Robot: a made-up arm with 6 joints. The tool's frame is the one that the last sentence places. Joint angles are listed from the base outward.
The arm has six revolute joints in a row. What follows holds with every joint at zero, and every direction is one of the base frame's. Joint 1 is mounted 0.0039 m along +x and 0.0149 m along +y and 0.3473 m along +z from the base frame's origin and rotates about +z. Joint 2 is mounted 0.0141 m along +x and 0.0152 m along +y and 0.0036 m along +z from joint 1 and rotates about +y. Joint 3 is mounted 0.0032 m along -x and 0.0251 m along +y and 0.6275 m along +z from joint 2 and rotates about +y. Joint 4 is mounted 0.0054 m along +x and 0.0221 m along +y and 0.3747 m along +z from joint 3 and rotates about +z. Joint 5 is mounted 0.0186 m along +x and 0.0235 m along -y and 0.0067 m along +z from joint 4 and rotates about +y. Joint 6 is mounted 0.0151 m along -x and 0.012 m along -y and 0.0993 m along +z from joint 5 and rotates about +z. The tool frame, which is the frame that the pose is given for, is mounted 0.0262 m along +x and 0.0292 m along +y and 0.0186 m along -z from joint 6; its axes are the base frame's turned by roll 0.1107, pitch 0.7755 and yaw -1.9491 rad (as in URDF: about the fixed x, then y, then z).
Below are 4 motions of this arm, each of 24 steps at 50 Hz.
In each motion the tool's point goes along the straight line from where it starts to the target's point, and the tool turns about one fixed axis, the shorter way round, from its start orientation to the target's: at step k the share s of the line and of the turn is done. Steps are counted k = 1, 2, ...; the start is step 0. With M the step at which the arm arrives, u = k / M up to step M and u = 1 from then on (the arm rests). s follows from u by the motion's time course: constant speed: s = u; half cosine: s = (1 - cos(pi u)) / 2; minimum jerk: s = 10 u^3 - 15 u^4 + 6 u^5.
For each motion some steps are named. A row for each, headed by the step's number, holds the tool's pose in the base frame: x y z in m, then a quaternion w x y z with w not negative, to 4 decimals.
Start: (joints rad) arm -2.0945 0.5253 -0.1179 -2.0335 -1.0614 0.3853
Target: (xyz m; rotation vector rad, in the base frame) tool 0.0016 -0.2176 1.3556 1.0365 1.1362 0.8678
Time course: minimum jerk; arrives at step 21
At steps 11, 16, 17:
11: -0.0728 -0.3415 1.3158 0.6469 0.4618 0.4188 0.4391
16: -0.0133 -0.2425 1.3476 0.6378 0.4555 0.4818 0.3919
17: -0.0067 -0.2314 1.3512 0.6365 0.4546 0.4886 0.3865

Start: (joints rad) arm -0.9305 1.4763 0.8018 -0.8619 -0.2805 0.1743
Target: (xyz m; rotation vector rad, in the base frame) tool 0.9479 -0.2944 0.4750 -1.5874 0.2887 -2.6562
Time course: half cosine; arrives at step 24
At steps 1, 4, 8, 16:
1: 0.6418 -0.7377 0.1120 0.1862 0.4478 -0.4471 0.7516
4: 0.6611 -0.7098 0.1348 0.1740 0.4543 -0.4265 0.7625
8: 0.7173 -0.6283 0.2015 0.1378 0.4716 -0.3649 0.7909
16: 0.8710 -0.4057 0.3838 0.0353 0.5034 -0.1861 0.8430

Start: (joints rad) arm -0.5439 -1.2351 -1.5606 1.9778 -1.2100 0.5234
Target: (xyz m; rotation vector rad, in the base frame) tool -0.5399 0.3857 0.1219 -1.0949 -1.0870 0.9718
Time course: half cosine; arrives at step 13
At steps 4, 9, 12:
4: -0.6079 0.4001 0.1706 0.6245 -0.4650 -0.4908 0.3912
9: -0.5586 0.3897 0.1353 0.6158 -0.4721 -0.4767 0.4131
12: -0.5412 0.3860 0.1228 0.6126 -0.4745 -0.4716 0.4208

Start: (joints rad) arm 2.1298 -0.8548 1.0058 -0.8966 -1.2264 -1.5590
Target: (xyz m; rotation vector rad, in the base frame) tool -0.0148 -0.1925 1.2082 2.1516 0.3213 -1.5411
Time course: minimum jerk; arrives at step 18
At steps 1, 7, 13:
1: 0.1989 -0.4197 1.1891 0.1867 0.6727 0.4387 -0.5658
7: 0.1353 -0.3522 1.1948 0.2039 0.7150 0.3469 -0.5718
13: 0.0141 -0.2232 1.2056 0.2305 0.7745 0.1623 -0.5663

